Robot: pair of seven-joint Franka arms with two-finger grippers.
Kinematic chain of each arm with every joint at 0, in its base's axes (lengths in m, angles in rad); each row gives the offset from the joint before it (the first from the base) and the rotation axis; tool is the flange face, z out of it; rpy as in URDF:
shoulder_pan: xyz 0 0 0.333 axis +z
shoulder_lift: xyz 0 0 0 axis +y
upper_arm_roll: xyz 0 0 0.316 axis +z
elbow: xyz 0.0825 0 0 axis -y
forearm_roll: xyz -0.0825 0 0.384 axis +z
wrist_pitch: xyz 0 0 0 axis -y
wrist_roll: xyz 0.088 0 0 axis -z
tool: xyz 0 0 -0.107 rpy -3.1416 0 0
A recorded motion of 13 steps. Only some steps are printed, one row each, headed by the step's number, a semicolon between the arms.
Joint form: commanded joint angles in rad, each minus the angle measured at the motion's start. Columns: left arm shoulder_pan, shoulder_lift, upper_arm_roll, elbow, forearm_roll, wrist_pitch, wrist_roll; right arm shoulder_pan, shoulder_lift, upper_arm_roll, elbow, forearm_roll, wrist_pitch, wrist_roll.
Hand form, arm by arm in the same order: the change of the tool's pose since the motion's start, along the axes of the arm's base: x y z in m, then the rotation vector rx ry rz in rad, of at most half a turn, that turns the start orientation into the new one. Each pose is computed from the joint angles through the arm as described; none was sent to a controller.
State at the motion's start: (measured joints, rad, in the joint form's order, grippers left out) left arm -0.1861 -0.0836 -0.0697 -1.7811 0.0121 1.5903 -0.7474; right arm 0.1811 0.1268 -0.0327 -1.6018 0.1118 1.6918 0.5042
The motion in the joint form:
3: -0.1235 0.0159 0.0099 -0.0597 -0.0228 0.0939 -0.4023; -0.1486 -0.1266 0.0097 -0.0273 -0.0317 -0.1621 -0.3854
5: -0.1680 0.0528 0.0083 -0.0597 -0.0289 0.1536 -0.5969; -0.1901 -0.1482 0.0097 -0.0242 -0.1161 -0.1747 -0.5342
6: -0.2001 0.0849 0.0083 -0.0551 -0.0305 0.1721 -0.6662; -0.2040 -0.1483 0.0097 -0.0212 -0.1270 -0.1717 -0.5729
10: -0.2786 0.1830 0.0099 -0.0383 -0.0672 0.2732 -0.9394; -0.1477 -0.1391 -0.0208 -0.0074 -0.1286 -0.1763 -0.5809
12: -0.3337 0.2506 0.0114 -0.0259 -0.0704 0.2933 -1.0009; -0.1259 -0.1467 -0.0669 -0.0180 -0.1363 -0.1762 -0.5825
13: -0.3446 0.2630 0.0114 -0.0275 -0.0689 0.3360 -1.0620; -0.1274 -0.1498 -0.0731 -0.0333 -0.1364 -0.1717 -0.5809
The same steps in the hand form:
3: -0.0109 -0.0613 -0.0291 0.0085 -0.0241 0.2902; -0.0422 -0.0860 0.0464 -0.0012 0.0252 0.2624
5: -0.0074 -0.0898 -0.0442 0.0058 -0.0451 0.4402; -0.0495 -0.1179 0.0583 -0.0745 0.0175 0.3723
6: -0.0068 -0.1092 -0.0582 0.0140 -0.0379 0.4777; -0.0494 -0.1267 0.0600 -0.0836 0.0127 0.3971
10: -0.0019 -0.1631 -0.0978 -0.0046 -0.0290 0.6886; -0.0463 -0.1130 0.0611 -0.0846 0.0116 0.4308
12: -0.0074 -0.1964 -0.1303 0.0252 -0.0028 0.6984; -0.0493 -0.1273 0.0602 -0.0898 0.0170 0.4085
13: -0.0059 -0.2047 -0.1351 0.0089 -0.0223 0.7506; -0.0506 -0.1315 0.0551 -0.0875 0.0249 0.3997

